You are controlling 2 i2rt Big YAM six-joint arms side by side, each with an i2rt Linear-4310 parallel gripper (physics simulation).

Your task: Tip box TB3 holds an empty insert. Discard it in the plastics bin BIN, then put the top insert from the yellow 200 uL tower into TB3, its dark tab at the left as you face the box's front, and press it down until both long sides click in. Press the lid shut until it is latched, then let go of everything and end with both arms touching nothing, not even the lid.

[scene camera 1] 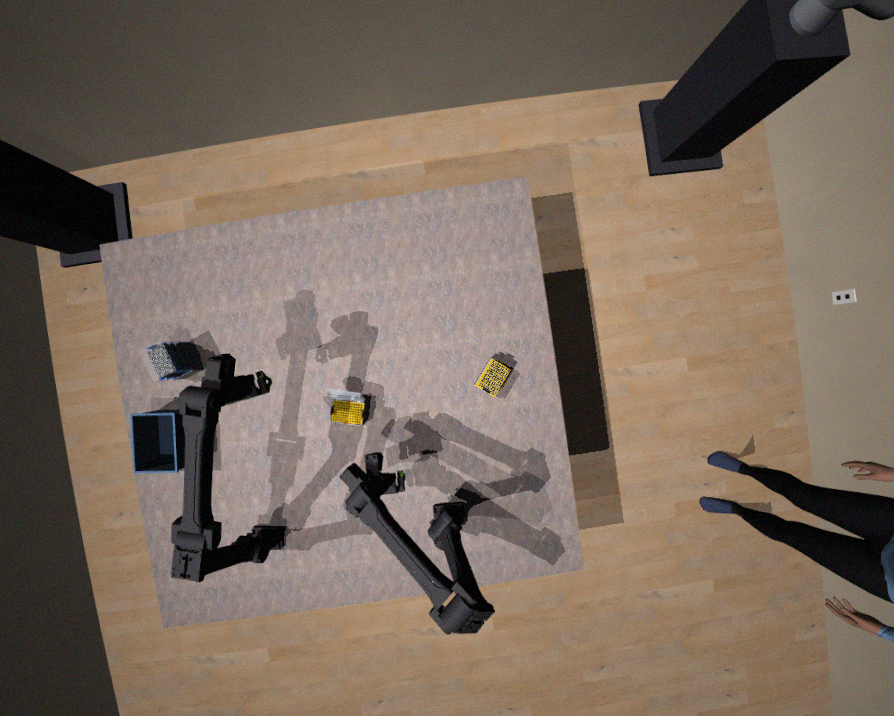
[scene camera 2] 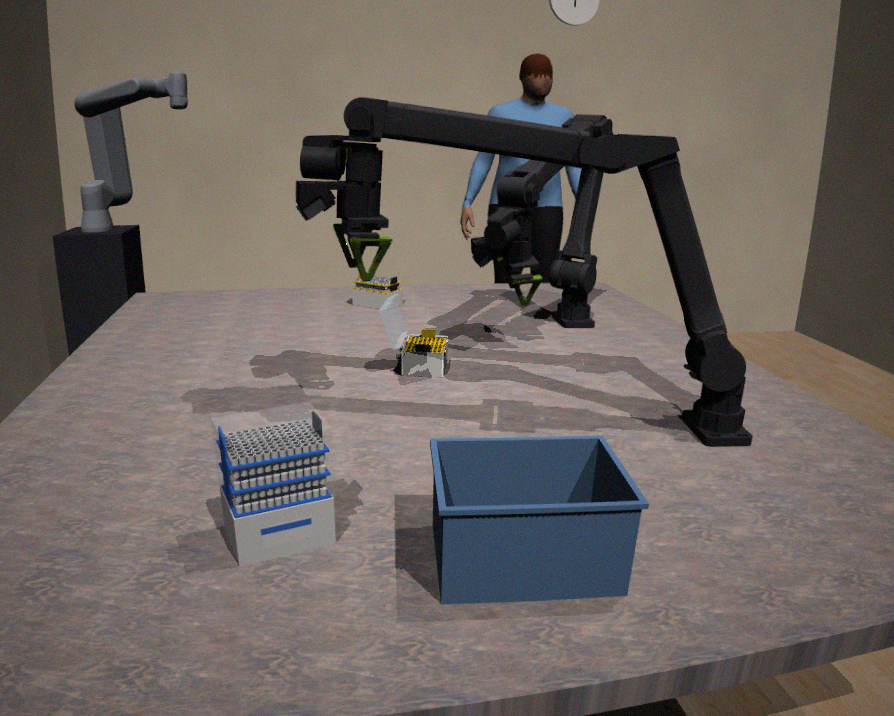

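Where they show: left gripper, fingertip midpoint: (scene camera 1: 257,385) (scene camera 2: 359,274); right gripper, fingertip midpoint: (scene camera 1: 391,477) (scene camera 2: 519,296); left arm's base, link origin: (scene camera 1: 268,536) (scene camera 2: 715,431); right arm's base, link origin: (scene camera 1: 449,513) (scene camera 2: 572,321).
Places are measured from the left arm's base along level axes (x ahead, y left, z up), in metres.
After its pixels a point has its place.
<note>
Tip box TB3 (scene camera 1: 348,413) (scene camera 2: 423,363) {y -0.263, x 0.506, z 0.029 m} stands mid-table with a yellow insert in its top; whether it is fully seated is too small to tell. Its clear lid (scene camera 1: 344,394) {y -0.339, x 0.579, z 0.145 m} (scene camera 2: 392,321) {y -0.347, x 0.572, z 0.092 m} stands open. The yellow tower (scene camera 1: 493,377) (scene camera 2: 376,298) stands at the right in scene camera 1. The blue bin BIN (scene camera 1: 155,441) {y 0.432, x 0.373, z 0.022 m} (scene camera 2: 538,555) {y 0.435, x 0.391, z 0.060 m} stands at the left in scene camera 1; its floor is dark. My left gripper (scene camera 1: 264,381) {y -0.088, x 0.617, z 0.245 m} (scene camera 2: 360,269) {y -0.088, x 0.617, z 0.245 m} is open, fingers down, high above the table between bin and TB3. My right gripper (scene camera 1: 400,479) {y -0.498, x 0.285, z 0.115 m} (scene camera 2: 525,296) {y -0.498, x 0.285, z 0.115 m} is open and empty, near the arm bases, apart from TB3.
A blue-and-white tip rack tower (scene camera 1: 171,360) {y 0.271, x 0.689, z 0.143 m} (scene camera 2: 277,488) {y 0.356, x 0.673, z 0.092 m} stands beside the bin. My left arm (scene camera 1: 198,469) {y -0.077, x 0.431, z 0.504 m} (scene camera 2: 477,134) {y -0.036, x 0.432, z 0.475 m} reaches across above the table near the bin. A person (scene camera 2: 535,149) stands beyond the table, and a grey robot arm (scene camera 2: 111,149) stands on a dark pedestal.
</note>
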